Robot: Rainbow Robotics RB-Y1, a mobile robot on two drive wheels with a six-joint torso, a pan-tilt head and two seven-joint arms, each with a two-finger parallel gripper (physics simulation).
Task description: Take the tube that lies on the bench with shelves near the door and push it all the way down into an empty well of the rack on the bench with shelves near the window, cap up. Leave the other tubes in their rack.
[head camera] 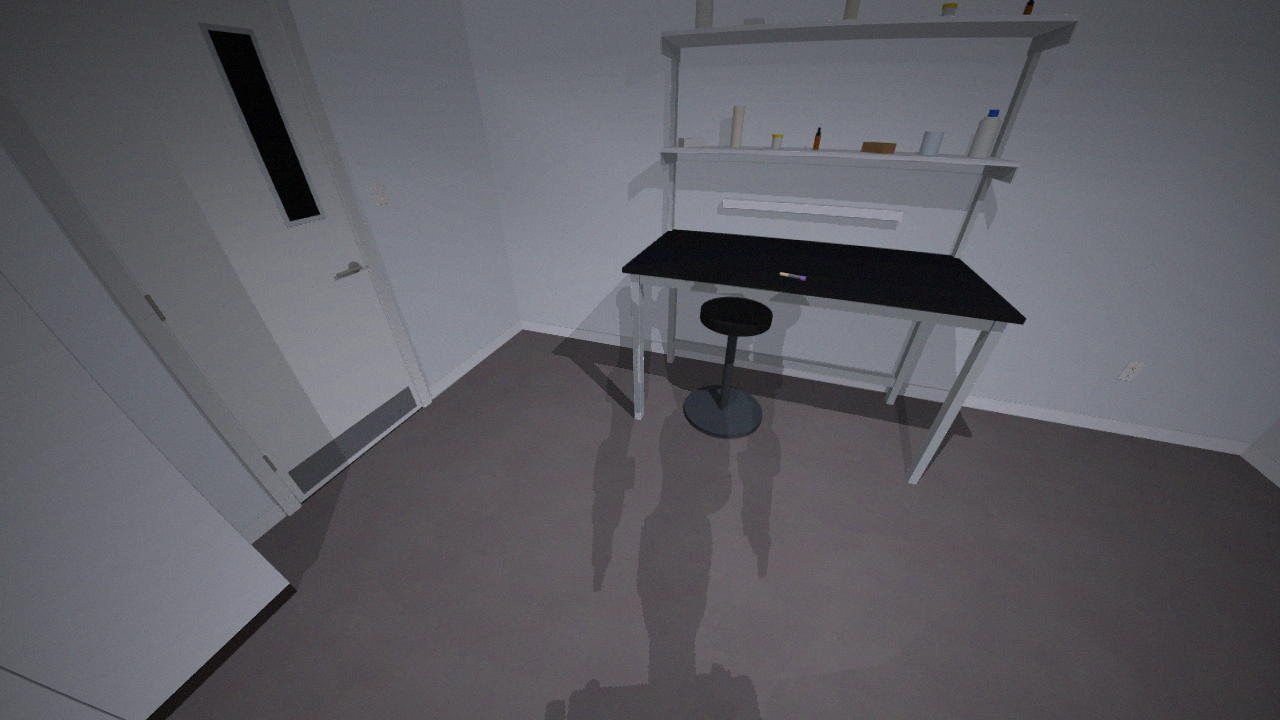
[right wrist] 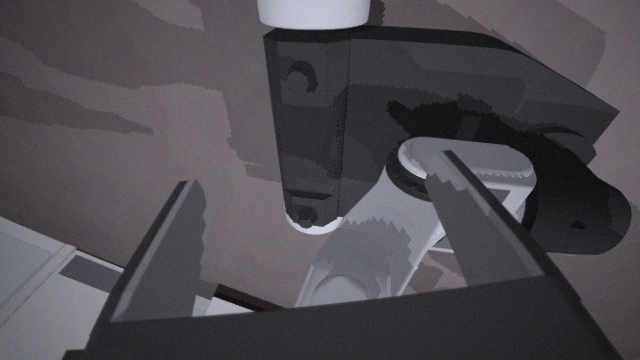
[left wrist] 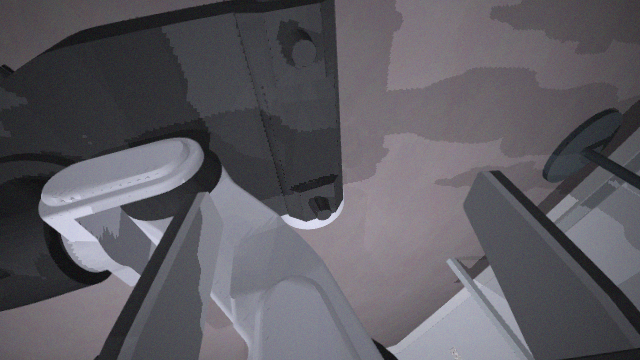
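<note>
A small tube [head camera: 793, 276] lies on its side on the black top of the bench with shelves [head camera: 859, 259], near its front edge, in the head view. Its left part looks pale and its right end purple. My left gripper [left wrist: 344, 198] is open with nothing between its fingers, in the left wrist view. My right gripper [right wrist: 316, 181] is open with nothing between its fingers, in the right wrist view. Both grippers are well away from the tube and do not show in the head view. The rack and its bench do not show in these views.
A black stool [head camera: 735, 316] stands at the front of the bench, left of the tube. Shelves [head camera: 841, 154] with bottles and jars rise over the bench's back. A door [head camera: 223, 268] is at the left, with a white cabinet [head camera: 107, 537] nearer to me.
</note>
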